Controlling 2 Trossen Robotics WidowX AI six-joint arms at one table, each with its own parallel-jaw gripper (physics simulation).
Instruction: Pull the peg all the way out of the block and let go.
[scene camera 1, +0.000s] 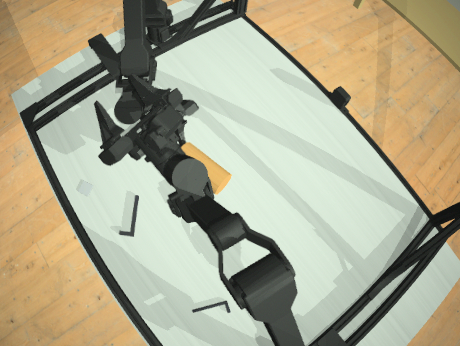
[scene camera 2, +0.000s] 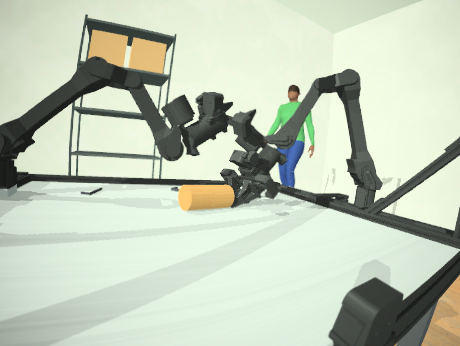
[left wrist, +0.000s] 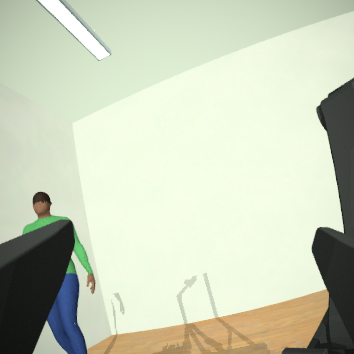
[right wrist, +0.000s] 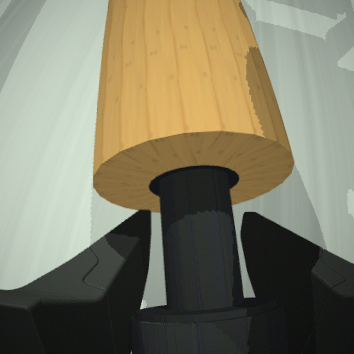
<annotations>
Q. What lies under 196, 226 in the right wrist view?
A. A dark peg.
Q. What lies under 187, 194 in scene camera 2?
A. A wooden cylinder block.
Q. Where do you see my right gripper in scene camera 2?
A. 226, 205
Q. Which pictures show my left gripper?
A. Scene camera 1, scene camera 2 and the left wrist view only.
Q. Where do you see my left gripper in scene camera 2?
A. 243, 106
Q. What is my right gripper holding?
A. A dark peg.
</annotations>
